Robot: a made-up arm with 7 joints. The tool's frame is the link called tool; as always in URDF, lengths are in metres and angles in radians. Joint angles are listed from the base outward. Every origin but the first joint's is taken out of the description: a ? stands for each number. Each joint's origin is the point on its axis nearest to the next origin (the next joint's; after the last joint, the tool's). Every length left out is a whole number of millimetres.
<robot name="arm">
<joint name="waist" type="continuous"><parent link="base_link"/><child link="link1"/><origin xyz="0 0 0.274"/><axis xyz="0 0 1"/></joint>
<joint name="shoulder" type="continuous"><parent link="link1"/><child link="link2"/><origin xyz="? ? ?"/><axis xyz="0 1 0"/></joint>
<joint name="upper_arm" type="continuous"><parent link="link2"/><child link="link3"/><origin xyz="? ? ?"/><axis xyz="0 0 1"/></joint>
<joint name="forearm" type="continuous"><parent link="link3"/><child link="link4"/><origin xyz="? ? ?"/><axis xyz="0 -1 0"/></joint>
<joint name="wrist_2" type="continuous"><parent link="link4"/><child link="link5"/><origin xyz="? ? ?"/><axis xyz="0 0 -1"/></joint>
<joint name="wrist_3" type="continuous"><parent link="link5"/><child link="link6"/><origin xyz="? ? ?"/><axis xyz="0 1 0"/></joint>
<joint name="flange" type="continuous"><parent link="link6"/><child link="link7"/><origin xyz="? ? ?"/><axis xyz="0 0 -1"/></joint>
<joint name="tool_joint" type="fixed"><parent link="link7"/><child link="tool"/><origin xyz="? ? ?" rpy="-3.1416 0 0"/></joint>
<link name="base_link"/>
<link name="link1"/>
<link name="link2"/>
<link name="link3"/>
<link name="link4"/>
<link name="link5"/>
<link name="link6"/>
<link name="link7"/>
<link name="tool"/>
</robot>
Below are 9 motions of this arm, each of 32 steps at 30 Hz.
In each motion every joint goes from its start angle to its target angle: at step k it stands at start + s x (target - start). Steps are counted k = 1, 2, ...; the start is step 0. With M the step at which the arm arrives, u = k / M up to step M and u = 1 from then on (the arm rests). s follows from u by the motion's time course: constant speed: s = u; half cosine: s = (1 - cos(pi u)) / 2; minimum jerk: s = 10 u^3 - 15 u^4 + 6 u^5.
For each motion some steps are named. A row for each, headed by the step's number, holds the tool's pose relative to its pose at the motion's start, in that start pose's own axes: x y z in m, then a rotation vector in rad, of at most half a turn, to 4 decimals.
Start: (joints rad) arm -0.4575 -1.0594 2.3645 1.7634 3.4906 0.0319 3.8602
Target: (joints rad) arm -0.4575 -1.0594 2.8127 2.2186 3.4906 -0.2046 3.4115
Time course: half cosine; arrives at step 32
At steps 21, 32:
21: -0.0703 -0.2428 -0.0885 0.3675 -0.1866 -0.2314
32: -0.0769 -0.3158 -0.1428 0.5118 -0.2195 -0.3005

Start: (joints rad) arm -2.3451 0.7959 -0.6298 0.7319 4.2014 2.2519 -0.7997
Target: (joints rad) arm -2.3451 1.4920 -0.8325 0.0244 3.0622 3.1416 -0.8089
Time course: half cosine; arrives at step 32
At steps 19, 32:
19: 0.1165 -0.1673 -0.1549 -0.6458 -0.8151 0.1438
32: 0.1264 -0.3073 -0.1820 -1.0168 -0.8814 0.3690

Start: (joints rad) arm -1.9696 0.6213 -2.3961 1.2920 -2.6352 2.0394 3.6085
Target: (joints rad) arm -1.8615 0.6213 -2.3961 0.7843 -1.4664 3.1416 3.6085
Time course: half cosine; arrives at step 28
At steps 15, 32:
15: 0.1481 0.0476 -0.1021 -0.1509 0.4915 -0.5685
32: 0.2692 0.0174 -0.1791 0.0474 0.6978 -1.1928

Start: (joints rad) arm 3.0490 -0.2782 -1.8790 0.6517 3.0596 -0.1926 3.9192
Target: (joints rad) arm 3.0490 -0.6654 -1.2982 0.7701 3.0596 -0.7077 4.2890
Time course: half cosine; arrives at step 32
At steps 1, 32:
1: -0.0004 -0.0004 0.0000 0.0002 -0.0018 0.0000
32: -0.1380 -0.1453 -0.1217 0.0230 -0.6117 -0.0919

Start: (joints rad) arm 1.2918 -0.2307 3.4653 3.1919 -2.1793 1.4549 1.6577
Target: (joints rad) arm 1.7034 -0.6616 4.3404 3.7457 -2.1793 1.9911 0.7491
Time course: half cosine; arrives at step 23
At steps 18, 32:
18: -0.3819 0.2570 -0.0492 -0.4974 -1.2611 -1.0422
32: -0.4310 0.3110 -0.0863 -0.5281 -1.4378 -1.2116

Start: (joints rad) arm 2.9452 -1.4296 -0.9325 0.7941 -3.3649 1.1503 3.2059
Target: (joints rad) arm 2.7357 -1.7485 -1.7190 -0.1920 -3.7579 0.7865 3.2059
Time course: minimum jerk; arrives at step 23
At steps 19, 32:
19: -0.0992 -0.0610 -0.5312 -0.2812 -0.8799 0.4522
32: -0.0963 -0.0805 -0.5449 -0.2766 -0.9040 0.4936

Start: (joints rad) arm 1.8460 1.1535 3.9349 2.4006 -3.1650 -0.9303 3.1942
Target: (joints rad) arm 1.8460 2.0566 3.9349 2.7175 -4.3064 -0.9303 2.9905
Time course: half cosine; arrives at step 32
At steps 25, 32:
25: -0.0624 -0.3772 -0.6516 -1.0631 1.0049 -0.8898
32: -0.1272 -0.4232 -0.7317 -1.2260 1.1424 -0.9153

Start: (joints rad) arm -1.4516 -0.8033 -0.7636 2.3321 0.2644 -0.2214 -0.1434
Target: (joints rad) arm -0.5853 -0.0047 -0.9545 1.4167 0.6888 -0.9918 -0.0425
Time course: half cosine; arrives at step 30
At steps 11, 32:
11: -0.4155 -0.0549 -0.0316 -0.0432 -0.3519 0.1707
32: -0.8429 -0.3366 -0.6471 -0.0274 -1.0314 0.1884

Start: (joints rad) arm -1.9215 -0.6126 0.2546 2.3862 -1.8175 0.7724 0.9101
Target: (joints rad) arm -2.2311 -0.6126 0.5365 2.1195 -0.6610 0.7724 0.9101
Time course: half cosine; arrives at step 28
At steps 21, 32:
21: -0.0514 -0.2091 -0.1165 0.5469 -0.6409 0.4180
32: -0.0674 -0.2423 -0.1393 0.6149 -0.7745 0.4796

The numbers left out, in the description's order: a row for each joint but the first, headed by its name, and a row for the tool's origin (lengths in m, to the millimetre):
shoulder: 0 0 0
upper_arm: 0 0 0.414
forearm: 0.07 0 0
wrist_2: 0.108 0 -0.479
wrist_3: 0 0 0
flange: 0.075 0 -0.095
tool: 0 0 0

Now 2 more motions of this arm.
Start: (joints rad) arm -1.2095 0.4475 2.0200 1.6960 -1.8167 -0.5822 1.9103
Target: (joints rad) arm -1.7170 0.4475 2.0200 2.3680 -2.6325 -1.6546 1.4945
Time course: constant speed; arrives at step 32
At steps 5, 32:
5: 0.0457 -0.0022 -0.0550 0.0552 -0.0279 -0.2537
32: 0.1917 -0.1235 -0.3963 0.0012 -0.7463 -1.2495

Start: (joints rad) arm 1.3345 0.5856 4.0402 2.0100 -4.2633 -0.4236 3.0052
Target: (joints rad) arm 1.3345 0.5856 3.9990 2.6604 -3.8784 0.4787 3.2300
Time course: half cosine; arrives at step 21
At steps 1, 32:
1: 0.0008 0.0017 -0.0002 -0.0031 0.0061 0.0045
32: 0.1154 0.3246 -0.1975 -0.6209 1.2320 0.5360

